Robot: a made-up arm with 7 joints.
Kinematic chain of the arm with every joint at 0, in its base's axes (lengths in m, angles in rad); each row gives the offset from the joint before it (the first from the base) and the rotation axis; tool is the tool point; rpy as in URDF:
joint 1: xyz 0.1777 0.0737 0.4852 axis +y
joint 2: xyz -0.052 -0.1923 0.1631 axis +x
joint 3: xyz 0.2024 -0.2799 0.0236 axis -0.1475 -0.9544 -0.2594
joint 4: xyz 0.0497 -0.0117 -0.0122 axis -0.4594 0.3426 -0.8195
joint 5: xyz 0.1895 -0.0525 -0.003 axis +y
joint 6: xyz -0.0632 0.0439 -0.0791 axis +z
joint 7: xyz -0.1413 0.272 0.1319 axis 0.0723 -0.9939 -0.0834
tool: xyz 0.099 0.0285 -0.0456 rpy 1.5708 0 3.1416
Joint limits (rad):
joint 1: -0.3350..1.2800
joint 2: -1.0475..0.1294
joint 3: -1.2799..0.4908
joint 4: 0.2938..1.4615
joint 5: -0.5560..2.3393
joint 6: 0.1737..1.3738
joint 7: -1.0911..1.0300
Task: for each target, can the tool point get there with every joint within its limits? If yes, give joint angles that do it. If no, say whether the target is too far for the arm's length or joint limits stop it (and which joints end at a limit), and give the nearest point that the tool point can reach.
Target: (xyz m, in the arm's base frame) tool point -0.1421 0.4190 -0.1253
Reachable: no: joint limits stop it (at a limit: joint 1, joint 2, joint 3, joint 4, joint 7) | nearest point 0.0274 -0.0656 0.0928 | short by 0.558 m
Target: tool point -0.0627 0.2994 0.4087
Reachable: no: joint limits stop it (at a limit: joint 1, joint 2, joint 3, joint 4, joint 5, joint 6, joint 7) | nearest point 0.0455 -0.0343 0.2084 | short by 0.404 m
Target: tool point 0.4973 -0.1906 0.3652
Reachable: yes | joints 0.3807 -0.0331 -0.8972 1.1962 0.9886 0.4735 -0.6694
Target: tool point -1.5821 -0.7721 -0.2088
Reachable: no: too far | nearest point -0.1244 -0.4890 0.1108 | short by 1.519 m
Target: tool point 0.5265 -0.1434 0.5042
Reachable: yes | joints 1.0519 -0.7927 -0.5975 0.8986 0.2702 1.1681 -0.2628
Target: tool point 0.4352 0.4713 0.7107
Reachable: no: joint limits stop it (at a limit: joint 2, joint 3, joint 4, joint 7) | nearest point 0.5506 0.1403 0.8118 | short by 0.365 m
